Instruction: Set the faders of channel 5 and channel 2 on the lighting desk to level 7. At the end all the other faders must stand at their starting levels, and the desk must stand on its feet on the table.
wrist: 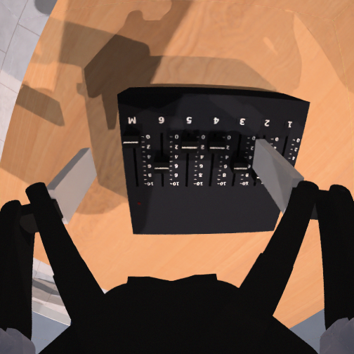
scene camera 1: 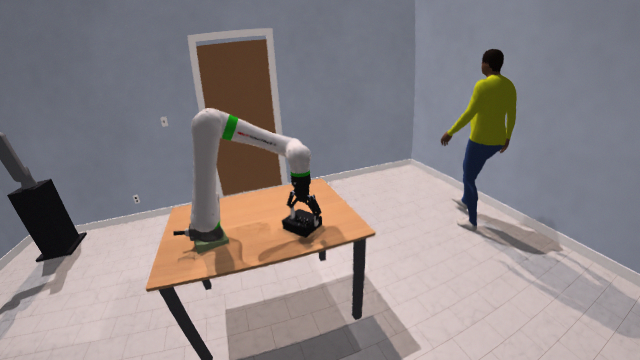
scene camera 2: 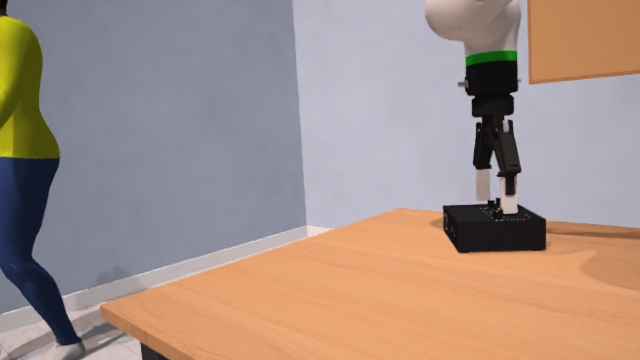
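Where they show: gripper, between the fingertips: (scene camera 1: 304, 221) (scene camera 2: 495, 206); arm's base, origin of its link: (scene camera 1: 209, 234).
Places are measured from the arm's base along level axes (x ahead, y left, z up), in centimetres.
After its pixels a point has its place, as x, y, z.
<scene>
The black lighting desk (scene camera 1: 300, 229) @[46.1, -17.5, 0.9] (scene camera 2: 500, 236) @[45.6, -2.5, -0.7] (wrist: 200, 215) stands upright on the table. In the wrist view its labels are upside down. The channel 5 fader (wrist: 189, 147) is near 2, as is the channel 4 fader (wrist: 217, 147). The channel 6 fader (wrist: 161, 168) and channel 3 fader (wrist: 240, 168) are near 6; the master fader (wrist: 130, 142) is near 1. The channel 2 and channel 1 caps are hidden behind the right finger. My gripper (scene camera 1: 305, 216) @[49.8, -13.6, 2.4] (scene camera 2: 496, 206) @[49.8, -13.6, 2.4] (wrist: 172, 156) is open and points down, its right fingertip low over channel 2, its left beyond the master side. Contact cannot be told.
The wooden table (scene camera 1: 245, 200) @[24.5, 38.2, -3.5] (scene camera 2: 350, 280) @[60.3, 21.1, -3.5] (wrist: 235, 250) carries the desk and the arm's green base plate (scene camera 1: 212, 244) @[1.1, -8.3, -1.0]. A person in a yellow top (scene camera 1: 492, 110) (scene camera 2: 22, 100) is on the floor beyond the table. A black pedestal (scene camera 1: 47, 220) stands at the left.
</scene>
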